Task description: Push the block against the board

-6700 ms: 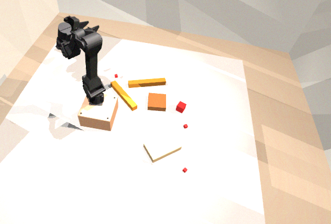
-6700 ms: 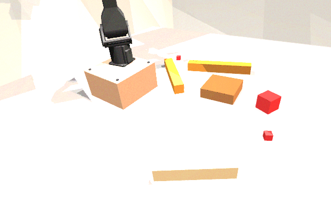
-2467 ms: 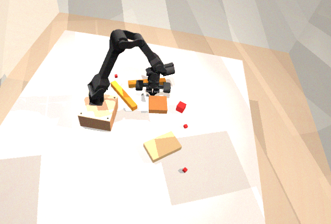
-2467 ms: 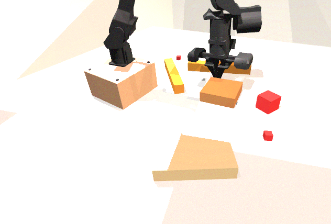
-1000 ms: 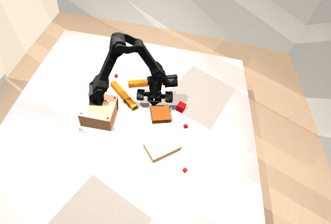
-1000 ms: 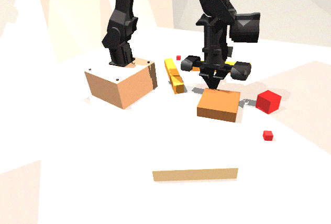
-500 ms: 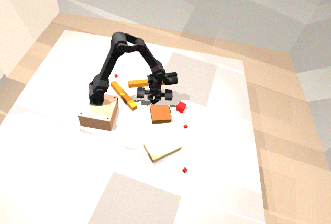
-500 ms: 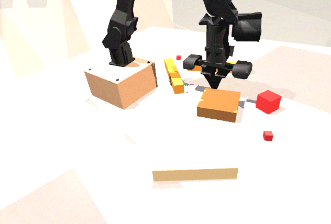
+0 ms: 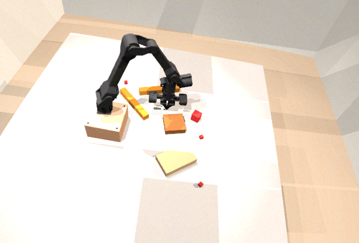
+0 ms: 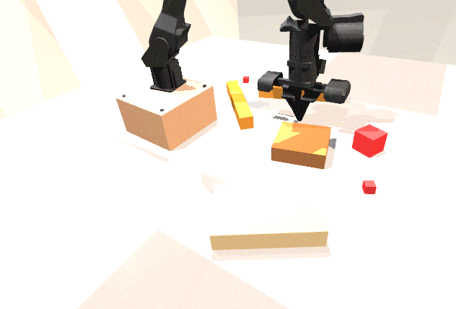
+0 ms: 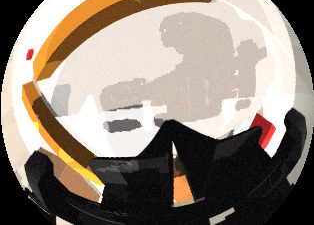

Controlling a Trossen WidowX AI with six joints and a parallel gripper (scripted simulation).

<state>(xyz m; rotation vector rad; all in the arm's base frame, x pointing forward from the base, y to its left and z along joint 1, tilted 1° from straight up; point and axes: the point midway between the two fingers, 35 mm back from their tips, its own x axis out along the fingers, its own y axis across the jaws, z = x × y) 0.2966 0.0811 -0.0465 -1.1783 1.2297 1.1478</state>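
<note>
My gripper tip is now 15 cm short of the red cube, 5 cm to the left of it and 1 cm below it. From my gripper tip the other things lie so: square block: 3 cm ahead, 10 cm to the right, 1 cm above; then pale yellow slab: 3 cm ahead, 29 cm to the right, 1 cm above.
</note>
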